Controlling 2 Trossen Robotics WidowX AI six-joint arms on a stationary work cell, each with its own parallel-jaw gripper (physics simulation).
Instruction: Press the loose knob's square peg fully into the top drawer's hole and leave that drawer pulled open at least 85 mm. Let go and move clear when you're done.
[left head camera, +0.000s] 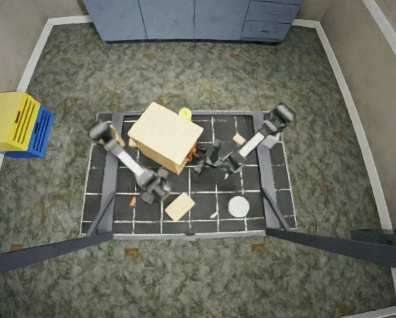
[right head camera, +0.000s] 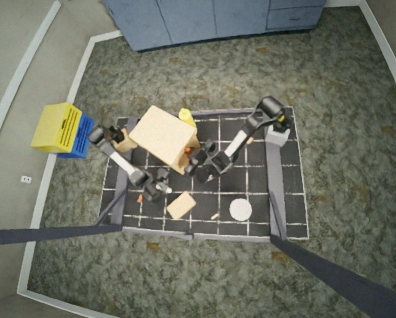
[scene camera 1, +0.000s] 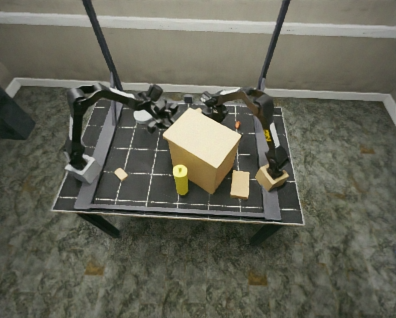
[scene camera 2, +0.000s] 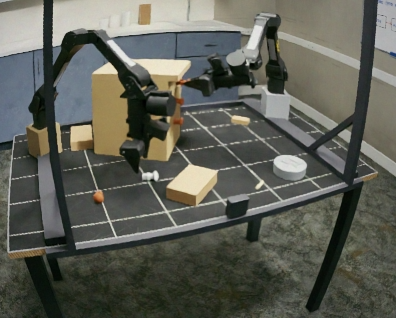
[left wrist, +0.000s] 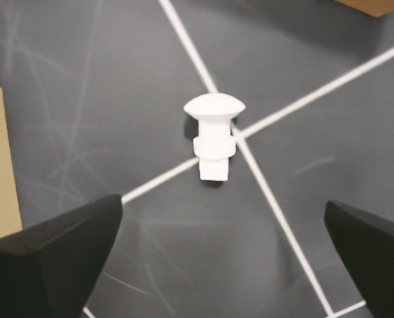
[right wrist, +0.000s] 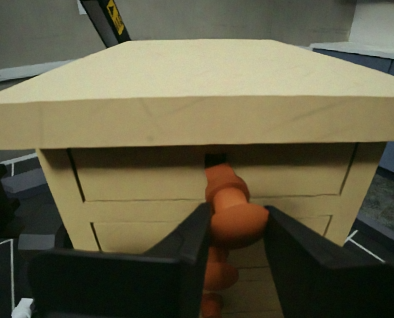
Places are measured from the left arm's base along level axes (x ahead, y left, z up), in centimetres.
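Pixels of known places: left gripper, fingertip midpoint: (scene camera 2: 141, 165) (left wrist: 224, 207) (right wrist: 16, 283); right gripper, fingertip midpoint: (left head camera: 193, 149) (right head camera: 187, 149) (scene camera 2: 185, 83) (right wrist: 235, 213); left arm's base, origin of the base link: (left head camera: 107, 135) (right head camera: 120, 138) (scene camera 1: 274, 171) (scene camera 2: 42, 125); right arm's base, origin of the base link: (right head camera: 280, 127) (scene camera 1: 80, 163) (scene camera 2: 275, 91).
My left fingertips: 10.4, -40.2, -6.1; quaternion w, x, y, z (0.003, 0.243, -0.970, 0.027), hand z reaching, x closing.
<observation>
Ahead of a thing's pixels: the offset from my left fingertips to its top centre, as dx, dy, dz. "*": to the spot under its first point.
The wooden cabinet @(+17.1, +16.1, +23.6) (left head camera: 165, 132) (scene camera 1: 202, 137) (scene camera 2: 110, 110) stands on the table, its top drawer @(* +18.0, +4.1, +18.2) (right wrist: 135, 175) looking closed under the overhanging top. My right gripper (right wrist: 235, 213) (scene camera 2: 194, 84) is shut on the head of an orange knob @(+23.7, +4.1, +19.7) (right wrist: 237, 227). The knob's peg slants up to the drawer's square hole @(* +21.7, +7.5, +18.3) (right wrist: 216, 159); dark opening shows above the peg, and how deep the peg sits is hidden. Orange knobs @(* +22.3, +4.5, +5.2) (scene camera 2: 178, 121) sit on drawers below. My left gripper (left wrist: 224, 207) is open and empty above the table, near a white knob @(+1.5, -2.1, -1.5) (left wrist: 214, 132) (scene camera 2: 150, 176) lying on its side.
A wooden block @(+4.8, -14.5, -1.0) (left head camera: 180, 206) (scene camera 2: 192, 184), a white disc @(+32.1, -31.7, -1.1) (left head camera: 238, 206) (scene camera 2: 290, 167) and a small orange piece @(-16.1, +1.5, -1.5) (left head camera: 133, 201) (scene camera 2: 98, 197) lie in front of the cabinet. A yellow cylinder @(+31.7, +23.6, +19.8) (scene camera 1: 181, 180) and another wooden block @(+4.6, +35.5, -1.0) (scene camera 1: 240, 184) are behind it.
</observation>
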